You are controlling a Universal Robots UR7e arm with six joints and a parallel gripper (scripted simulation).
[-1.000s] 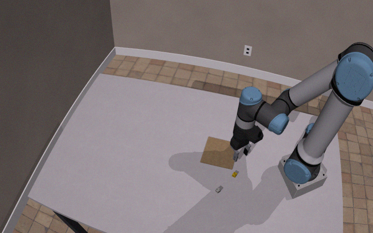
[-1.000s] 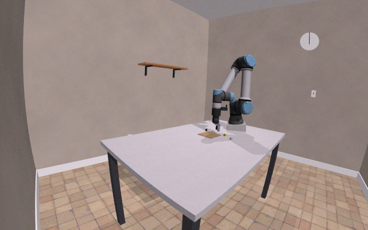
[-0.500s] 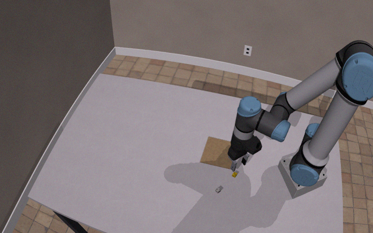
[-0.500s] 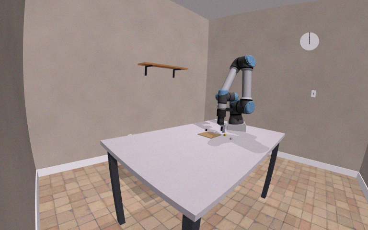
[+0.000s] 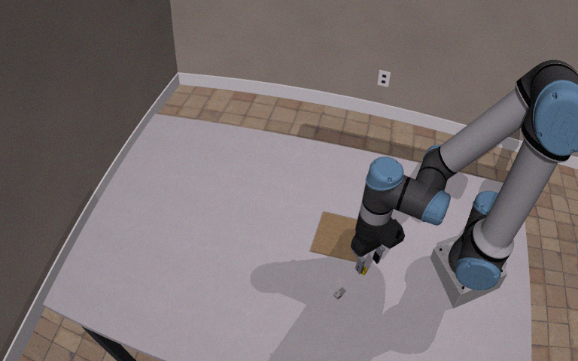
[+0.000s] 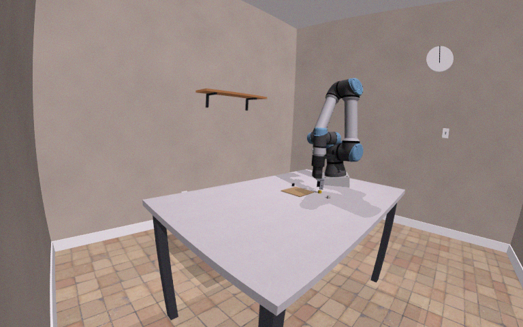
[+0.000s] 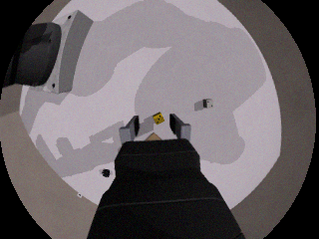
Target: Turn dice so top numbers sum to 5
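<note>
Now: the yellow die 10 mm ahead of my hand, 10 mm to the left of it and 40 mm below it. Round my hand: mat (90 mm ahead, 90 mm to the right, 40 mm below); black die (20 mm ahead, 190 mm to the right, 40 mm below); white die (50 mm ahead, 100 mm to the left, 40 mm below).
</note>
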